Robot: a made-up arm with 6 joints. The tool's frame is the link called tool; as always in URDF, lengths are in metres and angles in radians.
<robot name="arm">
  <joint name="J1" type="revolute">
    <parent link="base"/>
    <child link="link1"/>
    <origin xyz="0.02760 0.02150 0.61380"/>
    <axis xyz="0 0 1"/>
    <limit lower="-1.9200" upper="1.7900" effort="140" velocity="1.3"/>
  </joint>
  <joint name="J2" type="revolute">
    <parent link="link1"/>
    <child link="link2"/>
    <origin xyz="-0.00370 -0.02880 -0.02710"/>
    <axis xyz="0.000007 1 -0.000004"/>
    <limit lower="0.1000" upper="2.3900" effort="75" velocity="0.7"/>
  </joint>
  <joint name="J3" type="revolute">
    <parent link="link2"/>
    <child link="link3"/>
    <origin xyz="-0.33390 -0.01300 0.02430"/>
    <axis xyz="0.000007 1 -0.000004"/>
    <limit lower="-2.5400" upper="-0.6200" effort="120" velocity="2"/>
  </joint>
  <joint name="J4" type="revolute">
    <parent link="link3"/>
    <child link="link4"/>
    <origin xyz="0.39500 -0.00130 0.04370"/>
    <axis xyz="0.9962 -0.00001 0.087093"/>
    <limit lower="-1.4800" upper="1.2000" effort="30" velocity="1.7"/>
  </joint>
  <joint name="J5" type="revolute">
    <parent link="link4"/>
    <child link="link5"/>
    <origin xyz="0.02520 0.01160 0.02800"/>
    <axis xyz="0.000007 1 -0.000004"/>
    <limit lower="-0.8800" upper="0.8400" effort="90" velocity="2.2"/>
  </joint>
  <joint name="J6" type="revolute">
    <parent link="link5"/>
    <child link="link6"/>
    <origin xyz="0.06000 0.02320 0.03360"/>
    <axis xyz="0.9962 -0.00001 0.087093"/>
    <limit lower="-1.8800" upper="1.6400" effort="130" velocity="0.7"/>
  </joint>
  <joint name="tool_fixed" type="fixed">
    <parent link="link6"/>
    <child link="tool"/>
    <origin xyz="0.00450 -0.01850 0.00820" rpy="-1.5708 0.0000 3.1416"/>
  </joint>
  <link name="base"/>
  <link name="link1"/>
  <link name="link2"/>
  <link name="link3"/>
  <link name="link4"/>
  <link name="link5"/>
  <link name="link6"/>
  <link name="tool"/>
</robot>
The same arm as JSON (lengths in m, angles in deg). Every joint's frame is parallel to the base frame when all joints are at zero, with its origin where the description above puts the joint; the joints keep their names.
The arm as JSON. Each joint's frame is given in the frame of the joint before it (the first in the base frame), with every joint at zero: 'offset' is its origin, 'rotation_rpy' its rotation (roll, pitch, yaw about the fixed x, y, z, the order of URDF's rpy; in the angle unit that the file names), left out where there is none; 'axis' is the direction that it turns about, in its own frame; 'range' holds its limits. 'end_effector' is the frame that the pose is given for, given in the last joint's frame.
{
  "length_unit": "m",
  "angle_unit": "deg",
  "chain": [
    {
      "id": "J1",
      "offset": [
        0.0276,
        0.0215,
        0.6138
      ],
      "axis": "+z",
      "range": [
        -110.01,
        102.56
      ]
    },
    {
      "id": "J2",
      "offset": [
        -0.0037,
        -0.0288,
        -0.0271
      ],
      "axis": "+y",
      "range": [
        5.73,
        136.94
      ]
    },
    {
      "id": "J3",
      "offset": [
        -0.3339,
        -0.013,
        0.0243
      ],
      "axis": "+y",
      "range": [
        -145.53,
        -35.52
      ]
    },
    {
      "id": "J4",
      "offset": [
        0.395,
        -0.0013,
        0.0437
      ],
      "axis": [
        0.9962,
        0.0,
        0.0871
      ],
      "range": [
        -84.8,
        68.75
      ]
    },
    {
      "id": "J5",
      "offset": [
        0.0252,
        0.0116,
        0.028
      ],
      "axis": "+y",
      "range": [
        -50.42,
        48.13
      ]
    },
    {
      "id": "J6",
      "offset": [
        0.06,
        0.0232,
        0.0336
      ],
      "axis": [
        0.9962,
        0.0,
        0.0871
      ],
      "range": [
        -107.72,
        93.97
      ]
    }
  ],
  "end_effector": {
    "offset": [
      0.0045,
      -0.0185,
      0.0082
    ],
    "rotation_rpy": [
      -90.0,
      0.0,
      -180.0
    ]
  }
}

